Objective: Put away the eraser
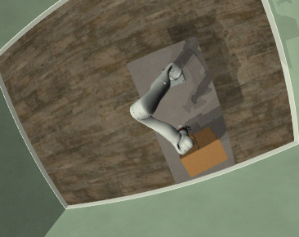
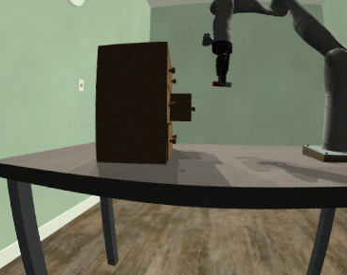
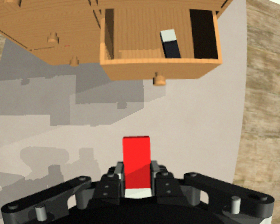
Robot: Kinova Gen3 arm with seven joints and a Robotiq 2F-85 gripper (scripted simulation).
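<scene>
Right now the dark eraser is 180 mm ahead of my hand, 30 mm to the right of it and 140 mm below it. From my hand the other things lie so: red eraser (10 mm behind, 10 mm below).
</scene>
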